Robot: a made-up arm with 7 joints. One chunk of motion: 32 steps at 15 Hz.
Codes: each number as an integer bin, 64 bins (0 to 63) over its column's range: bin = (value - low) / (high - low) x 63, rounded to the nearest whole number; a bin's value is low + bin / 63 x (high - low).
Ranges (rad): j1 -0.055..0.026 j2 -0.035..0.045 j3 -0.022..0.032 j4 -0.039..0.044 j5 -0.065..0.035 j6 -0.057..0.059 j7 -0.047..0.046
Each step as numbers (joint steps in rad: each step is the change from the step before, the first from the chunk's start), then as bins.
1 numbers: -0.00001 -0.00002 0.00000 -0.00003 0.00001 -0.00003 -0.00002
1 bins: 43 28 26 30 41 31 32
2 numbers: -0.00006 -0.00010 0.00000 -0.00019 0.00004 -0.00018 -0.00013
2 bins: 43 27 26 29 41 31 32
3 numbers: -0.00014 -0.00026 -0.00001 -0.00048 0.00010 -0.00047 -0.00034
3 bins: 43 27 26 29 41 31 32
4 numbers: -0.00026 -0.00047 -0.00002 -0.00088 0.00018 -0.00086 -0.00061
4 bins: 43 27 26 29 41 30 31
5 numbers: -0.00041 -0.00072 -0.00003 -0.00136 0.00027 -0.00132 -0.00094
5 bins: 42 27 26 29 41 30 31
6 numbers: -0.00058 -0.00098 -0.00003 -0.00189 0.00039 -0.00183 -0.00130
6 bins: 42 27 26 28 41 30 31
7 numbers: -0.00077 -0.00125 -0.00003 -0.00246 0.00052 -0.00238 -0.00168
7 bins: 42 27 26 28 41 30 31
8 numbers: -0.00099 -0.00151 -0.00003 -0.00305 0.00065 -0.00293 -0.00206
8 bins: 42 26 26 27 41 29 30
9 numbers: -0.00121 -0.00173 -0.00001 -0.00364 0.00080 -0.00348 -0.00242
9 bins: 42 26 26 27 41 29 30
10 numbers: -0.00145 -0.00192 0.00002 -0.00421 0.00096 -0.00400 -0.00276
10 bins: 42 26 26 26 42 29 30
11 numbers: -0.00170 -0.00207 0.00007 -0.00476 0.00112 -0.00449 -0.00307
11 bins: 41 26 26 26 42 29 30
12 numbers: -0.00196 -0.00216 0.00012 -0.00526 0.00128 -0.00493 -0.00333
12 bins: 41 26 26 26 42 28 30
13 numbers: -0.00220 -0.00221 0.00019 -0.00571 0.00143 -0.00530 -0.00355
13 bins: 41 26 26 25 42 28 29
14 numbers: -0.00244 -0.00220 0.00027 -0.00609 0.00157 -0.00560 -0.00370
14 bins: 41 26 26 25 42 28 29
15 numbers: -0.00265 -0.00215 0.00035 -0.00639 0.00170 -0.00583 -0.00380
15 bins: 41 26 26 25 42 28 29
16 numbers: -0.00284 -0.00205 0.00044 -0.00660 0.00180 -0.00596 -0.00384
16 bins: 41 26 26 25 42 28 29
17 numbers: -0.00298 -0.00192 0.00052 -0.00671 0.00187 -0.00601 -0.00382
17 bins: 40 26 26 25 42 28 29
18 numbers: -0.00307 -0.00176 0.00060 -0.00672 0.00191 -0.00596 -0.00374
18 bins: 40 26 26 25 42 28 29
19 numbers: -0.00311 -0.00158 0.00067 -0.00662 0.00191 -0.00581 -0.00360
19 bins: 40 26 26 25 42 28 29
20 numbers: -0.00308 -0.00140 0.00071 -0.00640 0.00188 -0.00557 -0.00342
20 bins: 40 26 26 25 42 28 30
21 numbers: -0.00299 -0.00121 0.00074 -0.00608 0.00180 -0.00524 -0.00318
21 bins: 40 27 27 25 42 28 30
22 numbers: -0.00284 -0.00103 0.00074 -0.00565 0.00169 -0.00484 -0.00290
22 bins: 41 27 27 25 42 28 30
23 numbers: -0.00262 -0.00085 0.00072 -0.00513 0.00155 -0.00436 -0.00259
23 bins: 41 27 27 26 42 29 30
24 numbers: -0.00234 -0.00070 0.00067 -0.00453 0.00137 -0.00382 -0.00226
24 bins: 41 27 26 26 42 29 30
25 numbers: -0.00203 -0.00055 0.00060 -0.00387 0.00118 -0.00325 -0.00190
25 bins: 41 27 26 27 42 29 31
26 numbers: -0.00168 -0.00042 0.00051 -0.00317 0.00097 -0.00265 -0.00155
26 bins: 41 27 26 27 42 30 31
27 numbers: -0.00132 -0.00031 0.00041 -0.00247 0.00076 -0.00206 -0.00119
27 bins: 42 27 26 28 41 30 31
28 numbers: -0.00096 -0.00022 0.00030 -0.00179 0.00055 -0.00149 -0.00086
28 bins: 42 27 26 28 41 30 31
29 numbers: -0.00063 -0.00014 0.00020 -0.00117 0.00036 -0.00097 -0.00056
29 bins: 42 27 26 29 41 30 31
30 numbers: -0.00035 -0.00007 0.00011 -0.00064 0.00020 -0.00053 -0.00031
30 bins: 43 28 26 29 41 31 32
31 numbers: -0.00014 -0.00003 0.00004 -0.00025 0.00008 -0.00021 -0.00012
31 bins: 43 28 26 29 41 31 32
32 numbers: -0.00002 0.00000 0.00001 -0.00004 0.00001 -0.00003 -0.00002
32 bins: 43 28 26 30 41 31 32
